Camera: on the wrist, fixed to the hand. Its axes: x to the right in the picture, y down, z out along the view.
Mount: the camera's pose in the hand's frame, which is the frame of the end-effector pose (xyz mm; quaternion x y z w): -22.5 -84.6 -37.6 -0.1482 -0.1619 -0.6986 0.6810
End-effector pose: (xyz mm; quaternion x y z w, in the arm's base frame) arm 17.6 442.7 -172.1 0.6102 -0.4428 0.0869 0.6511
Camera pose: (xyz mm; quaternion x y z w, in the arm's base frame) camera 77.3 464.8 -243.0 0.6425 0.0064 -0.5601 0.5229
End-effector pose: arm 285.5 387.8 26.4 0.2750 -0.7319 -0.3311 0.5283
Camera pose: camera 332.4 344.2 -44.1 0.5667 -0.3428 -0.7475 0.0507
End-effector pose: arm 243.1 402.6 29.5 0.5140 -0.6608 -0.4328 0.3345
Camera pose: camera 315.0 407.6 -32.8 -0.6920 0.0809 0.7096 0.1054
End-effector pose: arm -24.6 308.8 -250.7 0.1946 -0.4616 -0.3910 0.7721
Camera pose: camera -34.0 271.8 -338.0 0.2773 -0.2455 -0.9056 0.2068
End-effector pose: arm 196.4 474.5 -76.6 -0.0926 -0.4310 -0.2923 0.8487
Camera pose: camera 162.8 399.8 -125.3 0.0649 -0.4523 -0.8408 0.2903
